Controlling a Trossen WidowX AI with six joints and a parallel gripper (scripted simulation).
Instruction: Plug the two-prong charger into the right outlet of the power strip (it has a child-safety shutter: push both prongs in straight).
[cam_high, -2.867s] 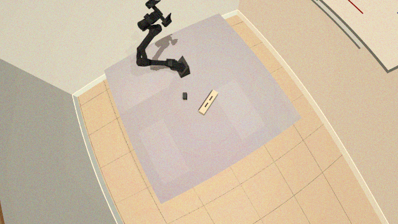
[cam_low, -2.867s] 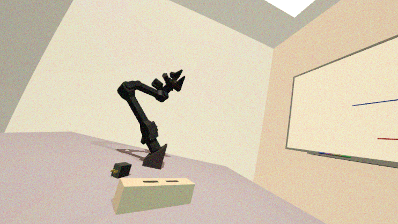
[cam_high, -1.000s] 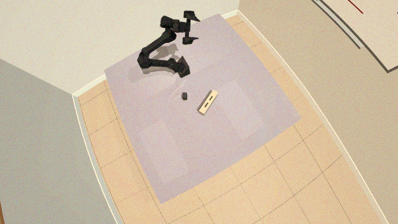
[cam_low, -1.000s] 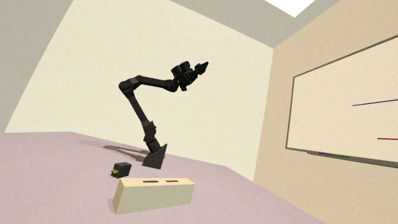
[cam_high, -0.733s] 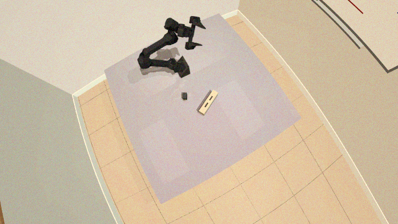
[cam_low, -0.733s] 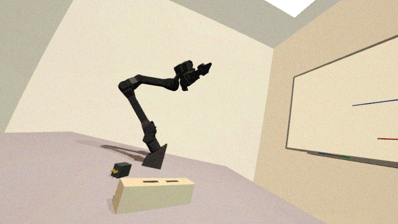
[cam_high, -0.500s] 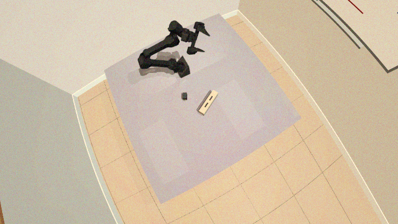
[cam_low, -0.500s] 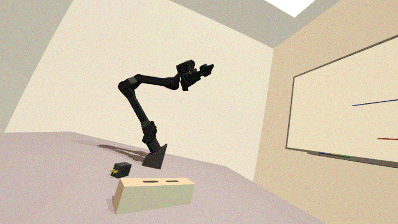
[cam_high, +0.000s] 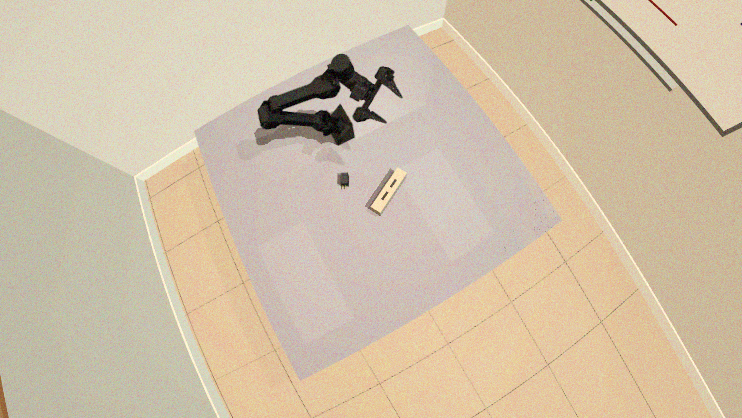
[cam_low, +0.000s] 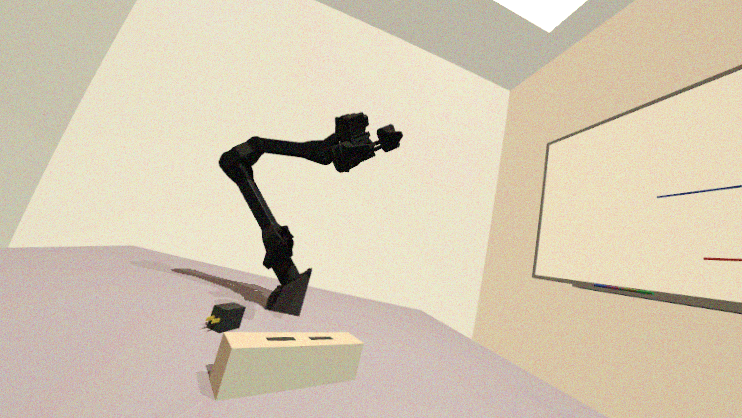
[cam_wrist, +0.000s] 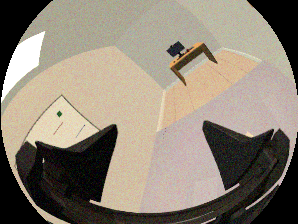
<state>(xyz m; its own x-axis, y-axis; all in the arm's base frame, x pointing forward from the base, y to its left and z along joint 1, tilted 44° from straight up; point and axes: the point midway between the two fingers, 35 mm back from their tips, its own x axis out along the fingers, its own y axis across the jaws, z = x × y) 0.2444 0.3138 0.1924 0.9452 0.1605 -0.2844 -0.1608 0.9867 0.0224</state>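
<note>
The two-prong charger lies 30 mm behind my gripper tip, 210 mm to the right of it and 420 mm below it.
</note>
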